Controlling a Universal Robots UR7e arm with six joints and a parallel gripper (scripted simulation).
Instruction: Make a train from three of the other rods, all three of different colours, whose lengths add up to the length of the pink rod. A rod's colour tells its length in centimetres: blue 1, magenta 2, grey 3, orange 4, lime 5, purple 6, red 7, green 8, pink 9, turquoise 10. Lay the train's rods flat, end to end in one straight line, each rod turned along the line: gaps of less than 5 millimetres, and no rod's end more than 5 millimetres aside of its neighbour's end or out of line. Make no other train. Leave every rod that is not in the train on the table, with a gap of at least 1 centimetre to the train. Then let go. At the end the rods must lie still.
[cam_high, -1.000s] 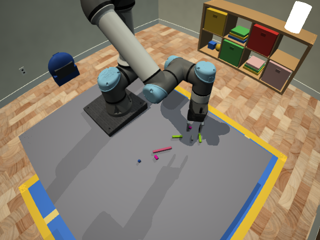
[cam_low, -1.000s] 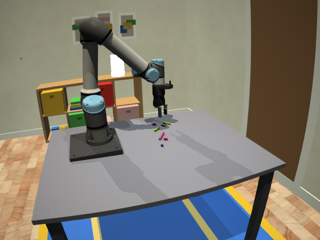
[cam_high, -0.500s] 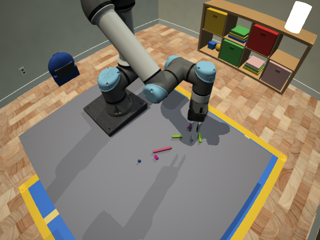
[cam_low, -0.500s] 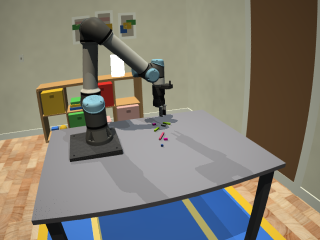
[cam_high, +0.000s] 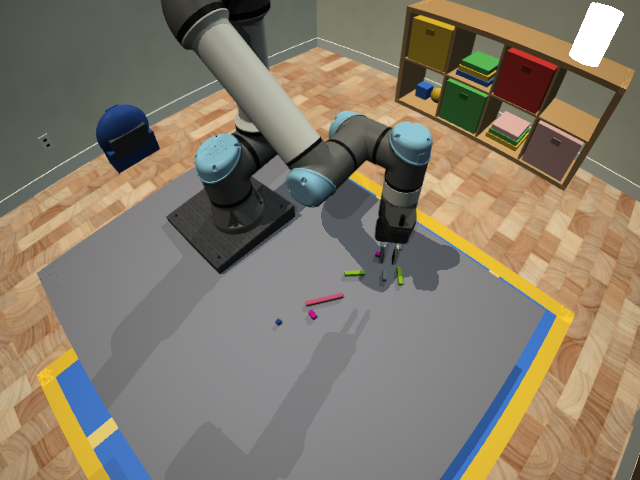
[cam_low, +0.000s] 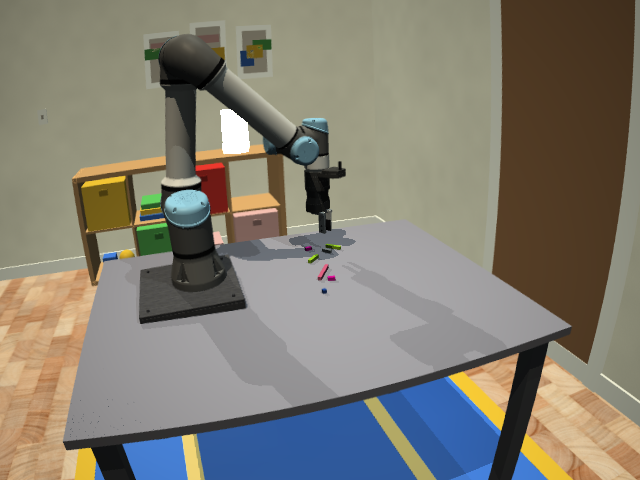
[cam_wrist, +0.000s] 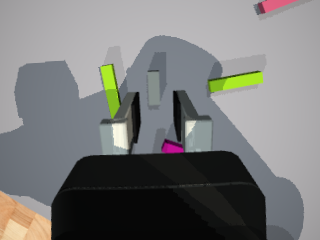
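The grey rod lies 8 cm below my hand. Also, from my hand: lime rod 3 cm ahead, 2 cm to the left, 8 cm below; blue rod 12 cm behind, 26 cm to the right, 8 cm below; pink rod 8 cm behind, 15 cm to the right, 8 cm below.
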